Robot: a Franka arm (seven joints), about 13 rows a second.
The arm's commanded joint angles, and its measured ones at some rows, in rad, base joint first. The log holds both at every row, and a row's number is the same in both.
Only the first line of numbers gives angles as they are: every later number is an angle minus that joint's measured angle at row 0.
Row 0, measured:
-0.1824 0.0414 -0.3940 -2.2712 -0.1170 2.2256 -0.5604
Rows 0 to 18, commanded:
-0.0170 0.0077 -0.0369 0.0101 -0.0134 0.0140 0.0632
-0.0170 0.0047 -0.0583 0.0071 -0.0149 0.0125 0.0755
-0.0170 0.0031 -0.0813 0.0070 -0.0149 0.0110 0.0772
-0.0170 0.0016 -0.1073 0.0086 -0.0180 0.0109 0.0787
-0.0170 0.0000 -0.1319 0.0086 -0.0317 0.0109 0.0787
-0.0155 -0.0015 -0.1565 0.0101 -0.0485 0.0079 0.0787
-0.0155 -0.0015 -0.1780 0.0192 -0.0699 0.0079 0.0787
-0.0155 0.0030 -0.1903 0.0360 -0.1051 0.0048 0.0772
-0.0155 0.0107 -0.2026 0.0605 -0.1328 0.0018 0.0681
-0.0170 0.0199 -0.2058 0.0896 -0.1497 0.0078 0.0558
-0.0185 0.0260 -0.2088 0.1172 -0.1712 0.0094 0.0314
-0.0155 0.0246 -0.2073 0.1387 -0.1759 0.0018 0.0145
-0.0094 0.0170 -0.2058 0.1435 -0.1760 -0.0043 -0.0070
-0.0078 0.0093 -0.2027 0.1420 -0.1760 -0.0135 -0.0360
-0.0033 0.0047 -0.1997 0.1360 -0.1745 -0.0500 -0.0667
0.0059 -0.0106 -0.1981 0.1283 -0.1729 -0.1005 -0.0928
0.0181 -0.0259 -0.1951 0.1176 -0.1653 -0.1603 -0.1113
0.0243 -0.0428 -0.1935 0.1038 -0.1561 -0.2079 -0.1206
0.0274 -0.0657 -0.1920 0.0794 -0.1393 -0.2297 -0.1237
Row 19, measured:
0.0112 -0.0049 -0.1926 0.1208 -0.1554 -0.1757 -0.1014
